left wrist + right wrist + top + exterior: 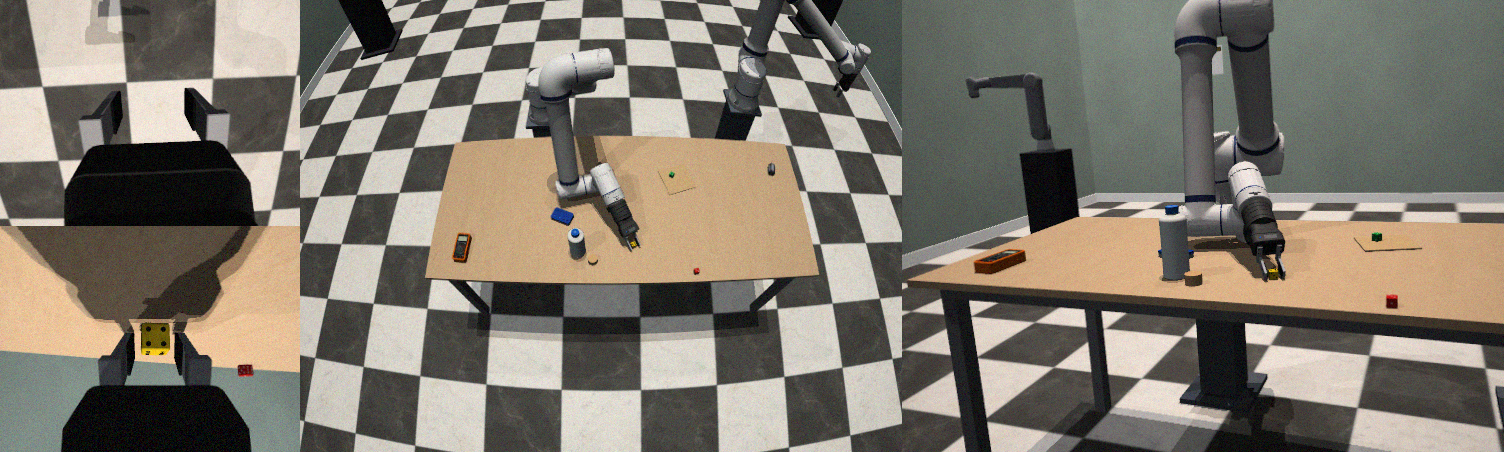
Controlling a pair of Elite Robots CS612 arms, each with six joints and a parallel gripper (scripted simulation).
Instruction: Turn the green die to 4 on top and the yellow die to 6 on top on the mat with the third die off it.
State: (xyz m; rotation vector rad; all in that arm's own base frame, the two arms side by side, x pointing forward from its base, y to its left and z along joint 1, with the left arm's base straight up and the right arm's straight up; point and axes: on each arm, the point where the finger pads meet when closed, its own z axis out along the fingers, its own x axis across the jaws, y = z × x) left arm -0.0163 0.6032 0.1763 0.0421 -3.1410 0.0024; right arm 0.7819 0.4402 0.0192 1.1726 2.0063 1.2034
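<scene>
My right hand is 10 mm above the yellow die. The rest, counted from my right hand: round wooden piece 50 mm ahead, 170 mm to the right, 10 mm below; white bottle 10 mm behind, 230 mm to the right, 60 mm above; red die 150 mm ahead, 240 mm to the left, 10 mm below.
</scene>
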